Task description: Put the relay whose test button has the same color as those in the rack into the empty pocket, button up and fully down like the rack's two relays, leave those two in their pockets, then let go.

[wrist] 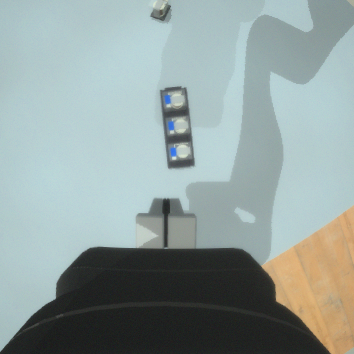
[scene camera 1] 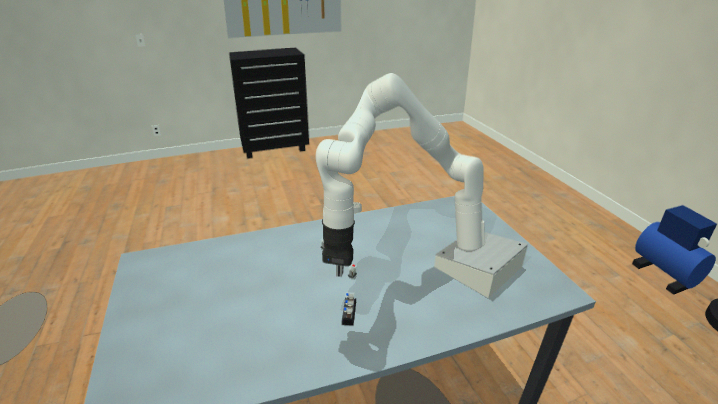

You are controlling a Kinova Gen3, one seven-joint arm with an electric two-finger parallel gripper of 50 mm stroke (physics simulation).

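Frame: origin at the arm's base, x ahead, y right, z down, level; metres.
Seen in the pictures: gripper, fingertip midpoint: (wrist: 165,214) (scene camera 1: 339,274); arm's base at its link origin: (scene camera 1: 469,243).
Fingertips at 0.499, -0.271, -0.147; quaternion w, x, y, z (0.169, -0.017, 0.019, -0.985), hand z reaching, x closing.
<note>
Pixels of each thing's top centre, then the offset from my fingertips to it, as dx, dy, dz. "spot": a spot on its surface instead. Level surfaces: height alone.
- black rack at its top centre: (wrist: 176,126) (scene camera 1: 349,307) -0.031, +0.066, +0.193
- end at a spot on its surface: (wrist: 182,151) spot: -0.027, +0.033, +0.169
- object at its top centre: (scene camera 1: 324,238) +0.019, +0.420, +0.172
- table at its surface level: dz +0.216
The black rack (scene camera 1: 347,322) (wrist: 181,164) holds three relays with blue test buttons facing up: one at the end nearer the loose relay (wrist: 176,101), one in the middle (wrist: 179,126), one at the other end (wrist: 182,151). In the wrist view they look alike and upright; small height differences cannot be told. My gripper (scene camera 1: 339,274) (wrist: 165,214) is shut and empty, above the table and apart from the rack. A loose relay (scene camera 1: 352,272) (wrist: 160,10) with a red button stands outside the rack; the wrist view cuts off its top.
A small part of another object (scene camera 1: 322,246), probably a loose relay, shows behind the gripper body; its button is hidden. The arm's base box (scene camera 1: 461,273) stands on the table (scene camera 1: 200,321) at the right. The arm's shadow falls beside the rack.
</note>
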